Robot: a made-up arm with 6 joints. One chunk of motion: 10 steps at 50 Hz.
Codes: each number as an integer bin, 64 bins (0 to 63) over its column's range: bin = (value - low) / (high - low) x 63, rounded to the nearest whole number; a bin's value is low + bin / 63 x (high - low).
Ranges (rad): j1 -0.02..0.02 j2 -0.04..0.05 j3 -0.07..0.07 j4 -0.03..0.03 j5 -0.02..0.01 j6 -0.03..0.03
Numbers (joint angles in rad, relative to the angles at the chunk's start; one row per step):
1: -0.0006 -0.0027 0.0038 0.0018 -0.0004 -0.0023
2: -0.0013 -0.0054 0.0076 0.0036 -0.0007 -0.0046
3: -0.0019 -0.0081 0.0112 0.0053 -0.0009 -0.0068
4: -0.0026 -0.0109 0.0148 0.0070 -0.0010 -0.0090
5: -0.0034 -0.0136 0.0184 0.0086 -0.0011 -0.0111
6: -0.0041 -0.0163 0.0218 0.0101 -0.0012 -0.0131
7: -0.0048 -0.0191 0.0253 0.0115 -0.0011 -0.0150
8: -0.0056 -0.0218 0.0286 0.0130 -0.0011 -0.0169
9: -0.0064 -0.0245 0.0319 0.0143 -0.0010 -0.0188
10: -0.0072 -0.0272 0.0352 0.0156 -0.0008 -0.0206
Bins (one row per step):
1: 31 26 33 33 41 29
2: 29 24 35 35 41 27
3: 29 22 37 37 40 24
4: 27 20 38 39 40 22
5: 26 18 40 41 40 20
6: 25 17 41 42 39 18
7: 24 15 43 44 40 16
8: 23 13 44 45 40 14
9: 21 11 46 47 40 12
10: 20 9 47 48 40 10

